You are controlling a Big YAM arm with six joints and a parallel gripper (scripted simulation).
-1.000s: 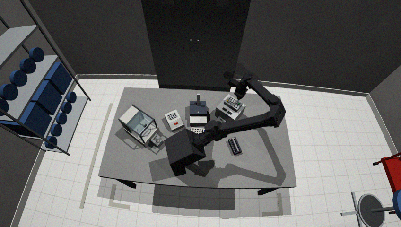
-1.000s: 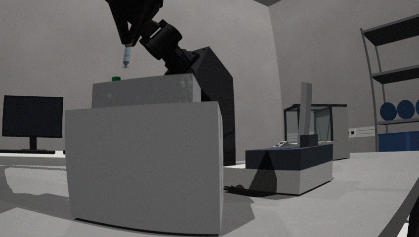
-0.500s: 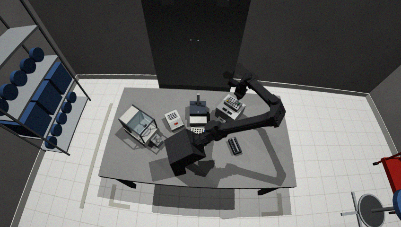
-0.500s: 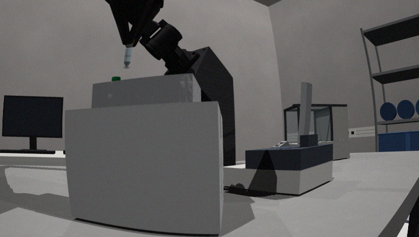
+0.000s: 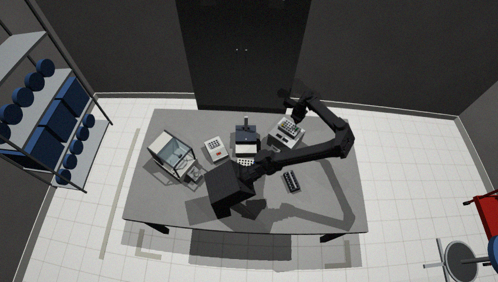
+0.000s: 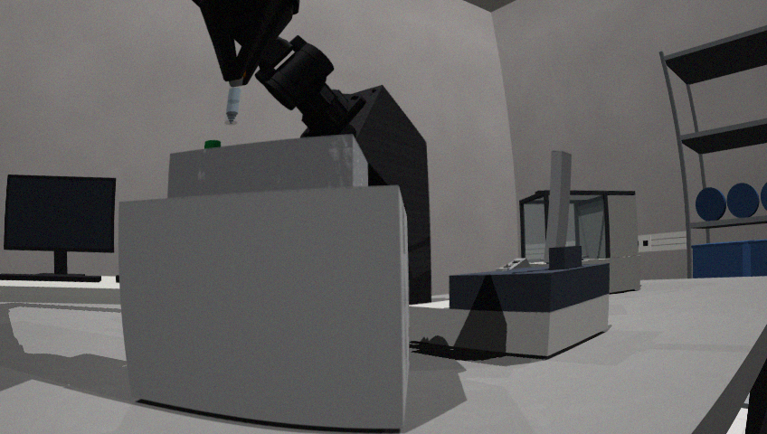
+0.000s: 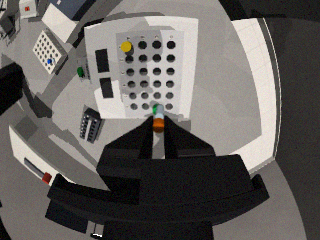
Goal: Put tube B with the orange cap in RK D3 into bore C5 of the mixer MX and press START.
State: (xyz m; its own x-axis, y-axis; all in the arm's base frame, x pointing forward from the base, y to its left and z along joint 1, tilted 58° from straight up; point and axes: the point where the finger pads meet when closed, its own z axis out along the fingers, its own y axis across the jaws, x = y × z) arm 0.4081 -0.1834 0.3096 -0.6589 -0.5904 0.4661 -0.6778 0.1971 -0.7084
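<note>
Right now my hand is 1 cm past the green-capped tube, 1 cm to the left of it and 8 cm above it. The rest, counted from my hand: yellow-capped tube (2 cm ahead, 8 cm to the left, 8 cm below); green start key (12 cm behind, 15 cm to the left, 17 cm below); perforated shaking block (1 cm ahead, 3 cm to the left, 8 cm below).
</note>
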